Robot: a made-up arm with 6 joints. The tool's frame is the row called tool.
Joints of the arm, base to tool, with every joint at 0 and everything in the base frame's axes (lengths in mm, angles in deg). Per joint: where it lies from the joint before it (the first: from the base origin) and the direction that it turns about. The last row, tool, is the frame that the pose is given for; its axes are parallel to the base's.
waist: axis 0 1 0 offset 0 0 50
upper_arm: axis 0 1 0 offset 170 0 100
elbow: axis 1 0 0 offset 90 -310 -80
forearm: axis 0 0 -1 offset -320 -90 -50
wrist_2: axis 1 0 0 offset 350 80 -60
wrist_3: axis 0 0 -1 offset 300 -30 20
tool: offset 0 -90 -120
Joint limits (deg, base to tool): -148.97..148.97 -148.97..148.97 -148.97..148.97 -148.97..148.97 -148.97..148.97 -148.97..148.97
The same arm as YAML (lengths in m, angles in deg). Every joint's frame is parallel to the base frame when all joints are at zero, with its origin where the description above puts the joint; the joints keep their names.
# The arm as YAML. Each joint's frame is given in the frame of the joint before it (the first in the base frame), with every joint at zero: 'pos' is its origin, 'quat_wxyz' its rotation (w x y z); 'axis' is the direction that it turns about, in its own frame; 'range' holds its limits. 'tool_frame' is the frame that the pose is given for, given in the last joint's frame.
length_unit: m
angle_unit: deg
joints:
  - joint: waist
    pos: [0.0, 0.0, 0.05]
    quat_wxyz: [1.0, 0.0, 0.0, 0.0]
    axis: [0.0, 1.0, 0.0]
    range: [-148.97, 148.97]
  - joint: upper_arm
    pos: [0.17, 0.0, 0.1]
    quat_wxyz: [1.0, 0.0, 0.0, 0.0]
    axis: [0.0, 1.0, 0.0]
    range: [-148.97, 148.97]
  - joint: elbow
    pos: [0.09, -0.31, -0.08]
    quat_wxyz: [1.0, 0.0, 0.0, 0.0]
    axis: [1.0, 0.0, 0.0]
    range: [-148.97, 148.97]
  - joint: forearm
    pos: [-0.32, -0.09, -0.05]
    quat_wxyz: [1.0, 0.0, 0.0, 0.0]
    axis: [0.0, 0.0, -1.0]
    range: [-148.97, 148.97]
  - joint: wrist_2
    pos: [0.35, 0.08, -0.06]
    quat_wxyz: [1.0, 0.0, 0.0, 0.0]
    axis: [1.0, 0.0, 0.0]
    range: [-148.97, 148.97]
  - joint: wrist_3
    pos: [0.3, -0.03, 0.02]
    quat_wxyz: [1.0, 0.0, 0.0, 0.0]
    axis: [0.0, 0.0, -1.0]
    range: [-148.97, 148.97]
tool_frame:
  pos: [0.0, -0.09, -0.12]
  quat_wxyz: [1.0, 0.0, 0.0, 0.0]

